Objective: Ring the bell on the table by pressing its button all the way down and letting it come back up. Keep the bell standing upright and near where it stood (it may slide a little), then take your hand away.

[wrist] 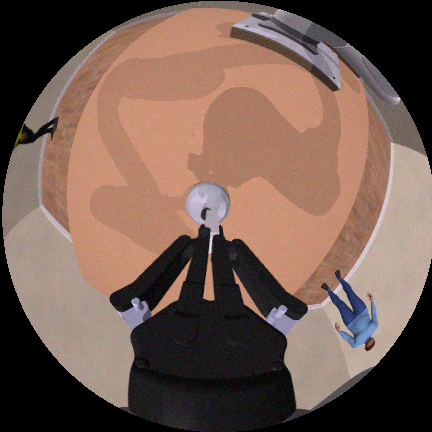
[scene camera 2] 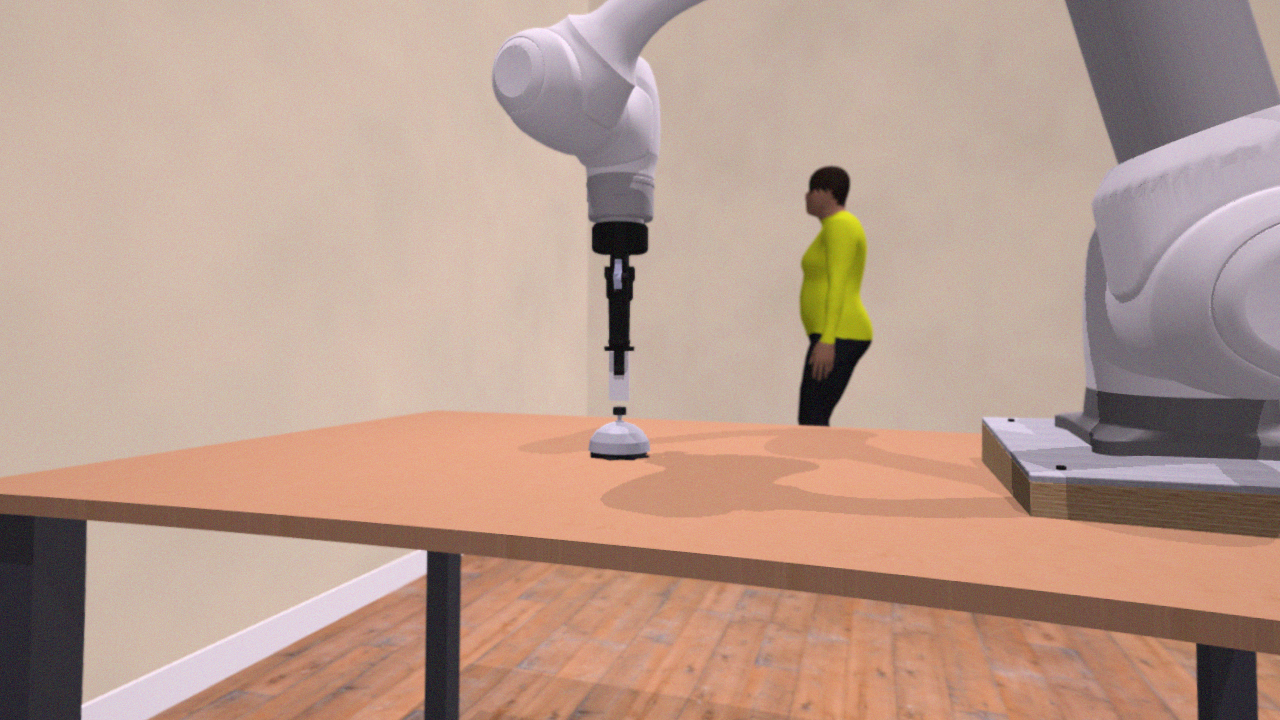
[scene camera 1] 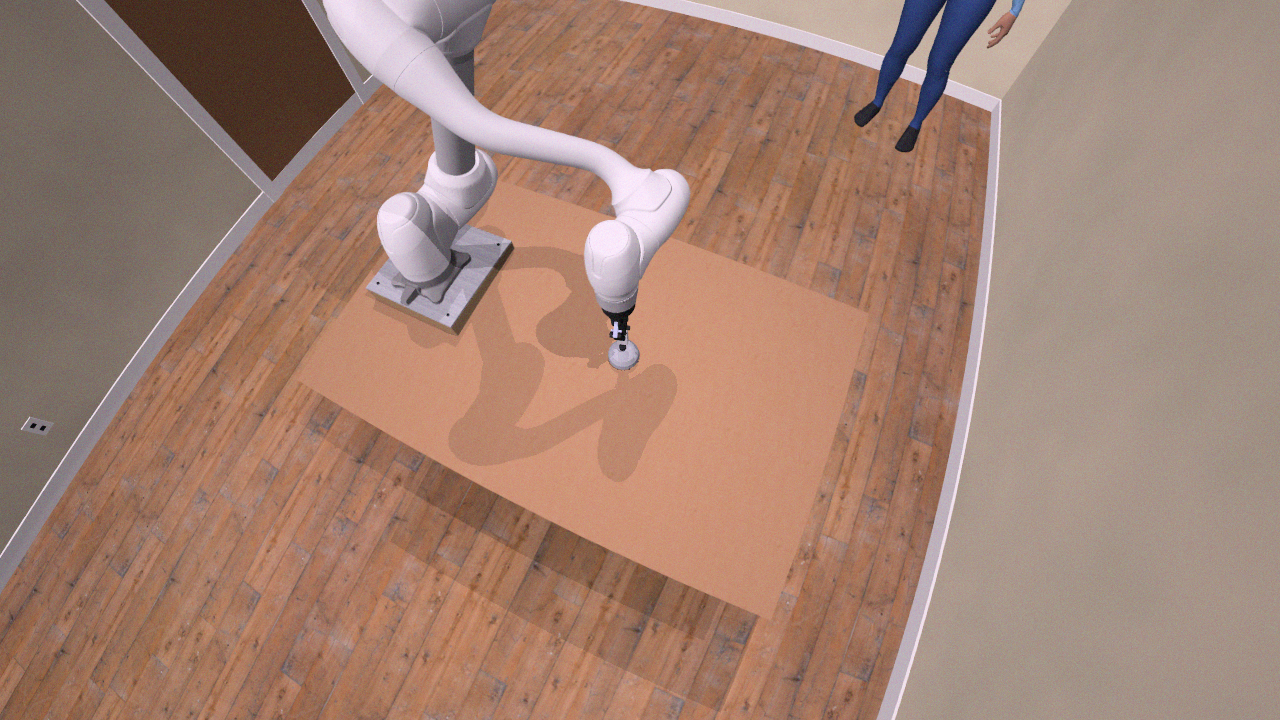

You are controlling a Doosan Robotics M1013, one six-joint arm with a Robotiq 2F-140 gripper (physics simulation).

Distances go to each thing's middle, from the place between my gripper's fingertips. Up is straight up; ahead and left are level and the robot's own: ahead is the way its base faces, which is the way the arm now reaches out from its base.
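I see the silver dome bell (scene camera 2: 619, 440), and it sits 1 cm to the right of my hand and 4 cm below it.
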